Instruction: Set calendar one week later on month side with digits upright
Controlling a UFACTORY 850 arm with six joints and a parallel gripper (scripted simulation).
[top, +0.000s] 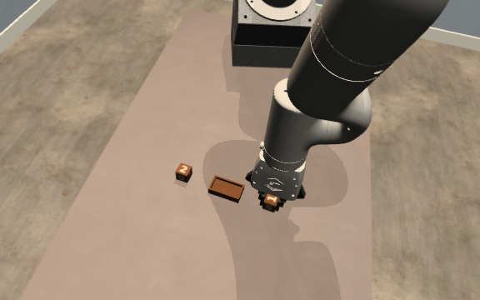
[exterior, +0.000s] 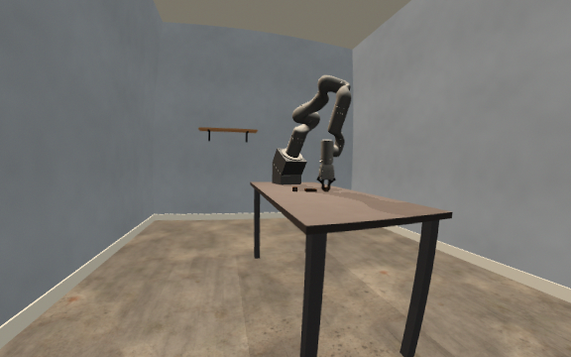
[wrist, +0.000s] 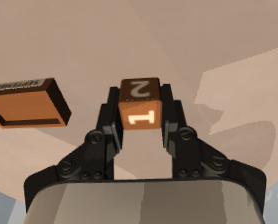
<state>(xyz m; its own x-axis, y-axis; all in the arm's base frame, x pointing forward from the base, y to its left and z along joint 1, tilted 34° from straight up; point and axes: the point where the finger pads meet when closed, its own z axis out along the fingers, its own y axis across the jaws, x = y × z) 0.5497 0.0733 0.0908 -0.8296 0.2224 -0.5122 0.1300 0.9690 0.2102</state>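
My gripper is now 11 cm to the left of the wooden tray, 2 cm past it and 2 cm above it. Also, from my hand: wooden cube 21 cm to the right, 3 cm behind, 2 cm below.
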